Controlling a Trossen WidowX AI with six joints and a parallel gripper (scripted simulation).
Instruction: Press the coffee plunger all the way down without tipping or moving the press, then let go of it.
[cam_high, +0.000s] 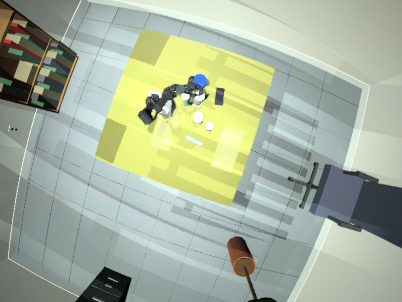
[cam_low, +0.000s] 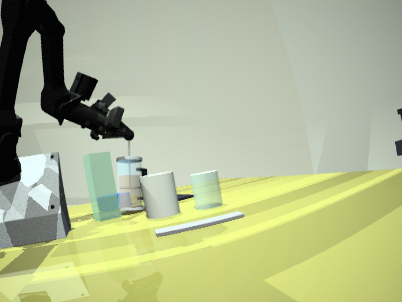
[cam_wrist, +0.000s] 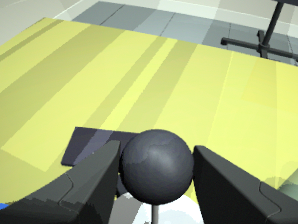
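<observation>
Now: gripper tip 1 cm past the coffee press and 11 cm above it. Round my gripper tip: translucent green box: 12 cm behind, 3 cm to the right, 13 cm below; then white flat bar: 1 cm behind, 34 cm to the right, 21 cm below; then dark flat card: 14 cm ahead, 7 cm to the left, 21 cm below.
</observation>
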